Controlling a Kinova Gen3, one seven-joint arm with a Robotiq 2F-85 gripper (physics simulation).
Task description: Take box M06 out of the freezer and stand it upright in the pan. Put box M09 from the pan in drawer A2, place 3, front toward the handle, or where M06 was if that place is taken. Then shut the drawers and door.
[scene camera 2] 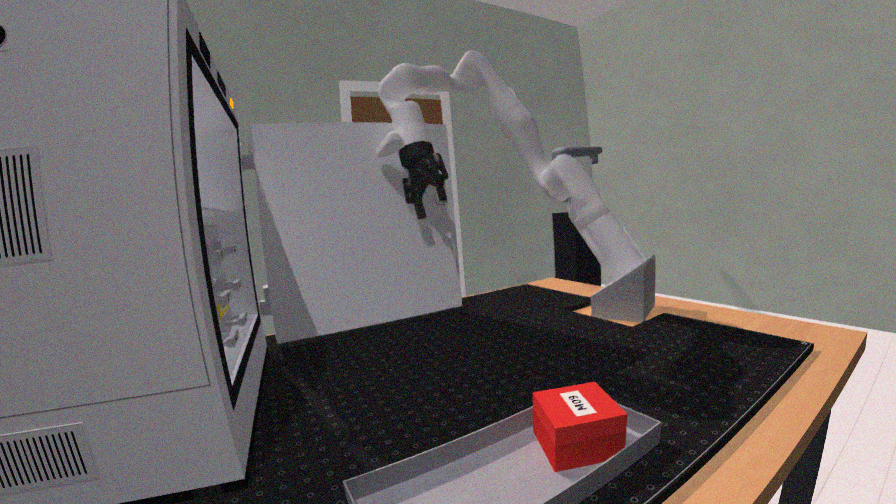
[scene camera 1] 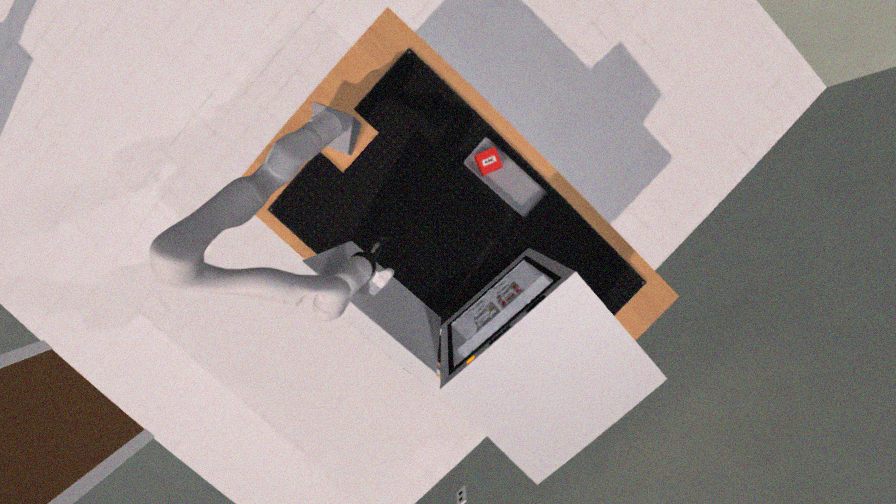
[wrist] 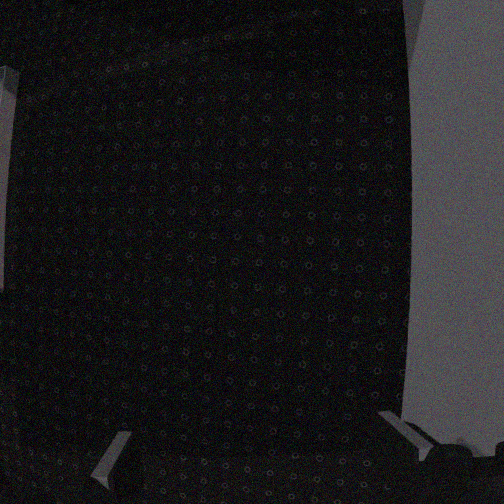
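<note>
Red box M09 [scene camera 2: 579,423] lies flat at the right end of the grey pan [scene camera 2: 501,457], label up; it also shows from above [scene camera 1: 488,161]. The freezer [scene camera 2: 112,250] stands with its door [scene camera 2: 350,225] swung wide open. Inside, small boxes [scene camera 1: 501,300] sit on a shelf or drawer; their labels are too small to read, so I cannot pick out M06. My gripper [scene camera 2: 429,201] hangs open and empty high in front of the door near its free edge, pointing down. In the wrist view both fingertips [wrist: 257,450] are spread over the black mat.
The open door [wrist: 455,225] fills the right of the wrist view, close beside the fingers. The arm's base [scene camera 2: 623,294] sits at the table's far corner. The wooden table edge [scene camera 2: 802,401] runs just right of the pan.
</note>
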